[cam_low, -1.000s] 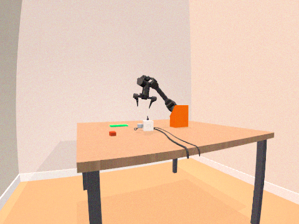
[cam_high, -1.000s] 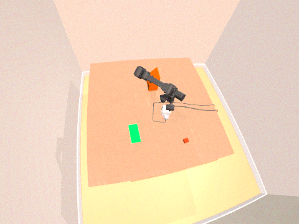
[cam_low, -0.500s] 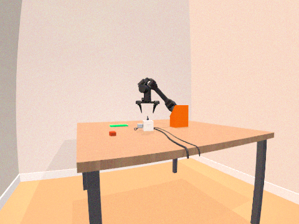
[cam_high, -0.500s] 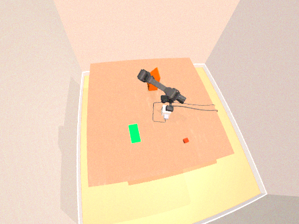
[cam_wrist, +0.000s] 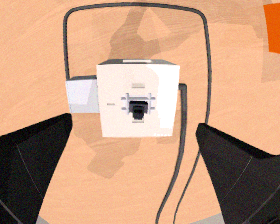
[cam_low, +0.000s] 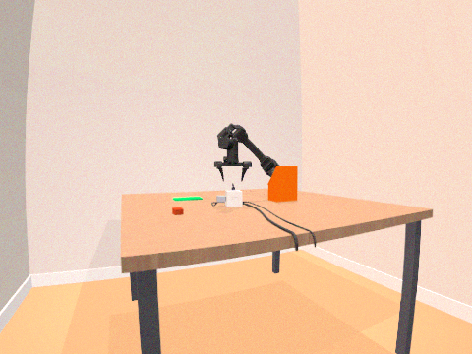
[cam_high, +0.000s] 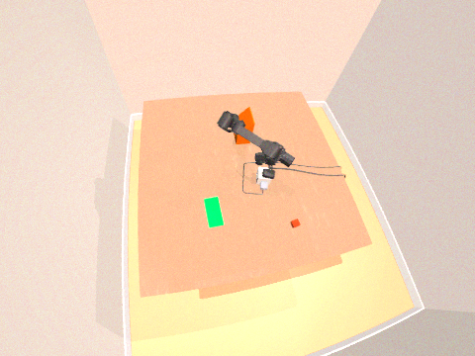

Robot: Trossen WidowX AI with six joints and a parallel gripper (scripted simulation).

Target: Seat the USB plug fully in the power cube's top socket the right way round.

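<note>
Right now my gripper tip is 30 mm above the dark USB plug. From my gripper tip the other things lie so: USB socket: 50 mm below; then flat green strip: 330 mm to the right, 120 mm below, 120 mm ahead.
</note>
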